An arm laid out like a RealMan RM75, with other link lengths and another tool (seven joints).
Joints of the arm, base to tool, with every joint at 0 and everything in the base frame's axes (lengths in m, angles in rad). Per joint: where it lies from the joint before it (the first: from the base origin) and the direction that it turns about. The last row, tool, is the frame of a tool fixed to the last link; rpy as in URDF.
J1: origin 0 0 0.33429 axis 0 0 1
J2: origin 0 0 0 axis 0 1 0
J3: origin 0 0 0.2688 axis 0 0 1
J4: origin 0 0 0 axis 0 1 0
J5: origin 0 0 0.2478 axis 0 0 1
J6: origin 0 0 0 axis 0 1 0
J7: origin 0 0 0.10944 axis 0 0 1
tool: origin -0.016 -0.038 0.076 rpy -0.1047 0 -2.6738
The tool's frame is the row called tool.
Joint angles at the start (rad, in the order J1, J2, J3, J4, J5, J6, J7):
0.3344, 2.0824, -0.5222, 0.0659, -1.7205, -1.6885, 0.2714
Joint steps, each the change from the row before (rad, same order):
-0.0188, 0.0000, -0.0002, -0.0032, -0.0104, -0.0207, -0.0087
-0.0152, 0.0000, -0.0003, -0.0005, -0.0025, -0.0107, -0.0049
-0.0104, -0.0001, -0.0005, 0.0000, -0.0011, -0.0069, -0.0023
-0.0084, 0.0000, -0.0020, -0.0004, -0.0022, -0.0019, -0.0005
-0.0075, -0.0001, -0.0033, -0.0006, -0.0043, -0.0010, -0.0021
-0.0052, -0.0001, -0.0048, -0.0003, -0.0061, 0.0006, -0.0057
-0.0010, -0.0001, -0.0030, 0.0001, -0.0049, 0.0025, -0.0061
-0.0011, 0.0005, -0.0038, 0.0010, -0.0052, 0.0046, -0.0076
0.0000, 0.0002, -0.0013, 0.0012, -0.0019, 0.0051, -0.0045
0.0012, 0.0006, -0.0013, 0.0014, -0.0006, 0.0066, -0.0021
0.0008, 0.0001, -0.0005, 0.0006, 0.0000, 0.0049, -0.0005
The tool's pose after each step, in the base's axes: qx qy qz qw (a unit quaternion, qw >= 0); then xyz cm. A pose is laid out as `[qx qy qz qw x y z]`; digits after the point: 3 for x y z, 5 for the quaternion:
[-0.30211 -0.79770 -0.25115 0.45752 30.828 26.993 1.325]
[-0.30352 -0.79572 -0.25295 0.45904 31.064 26.424 1.428]
[-0.30513 -0.79415 -0.25411 0.46006 31.233 26.037 1.494]
[-0.30752 -0.79380 -0.25420 0.45902 31.403 25.720 1.465]
[-0.30886 -0.79472 -0.25328 0.45703 31.538 25.400 1.389]
[-0.30813 -0.79733 -0.25151 0.45395 31.602 25.113 1.252]
[-0.30622 -0.80004 -0.25033 0.45112 31.598 24.997 1.129]
[-0.30454 -0.80310 -0.24906 0.44750 31.589 24.857 0.933]
[-0.30407 -0.80467 -0.24932 0.44484 31.611 24.824 0.813]
[-0.30463 -0.80587 -0.24937 0.44225 31.624 24.849 0.670]
[-0.30532 -0.80655 -0.24974 0.44033 31.658 24.886 0.594]

